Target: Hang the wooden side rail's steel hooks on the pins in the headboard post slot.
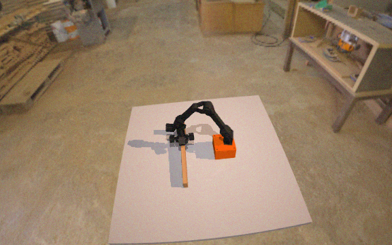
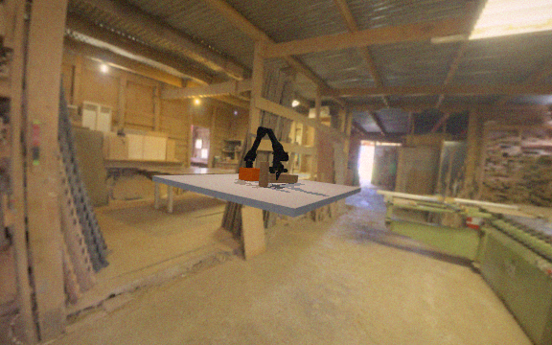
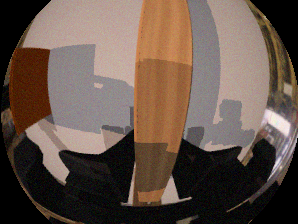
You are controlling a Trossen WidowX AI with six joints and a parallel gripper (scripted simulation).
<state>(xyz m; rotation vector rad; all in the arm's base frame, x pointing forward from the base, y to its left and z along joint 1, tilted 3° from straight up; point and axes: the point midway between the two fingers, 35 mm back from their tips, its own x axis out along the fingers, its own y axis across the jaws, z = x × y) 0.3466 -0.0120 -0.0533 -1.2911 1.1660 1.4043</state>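
The upright headboard post is 140 mm to the right of my gripper tip, 40 mm above it and 30 mm ahead of it.
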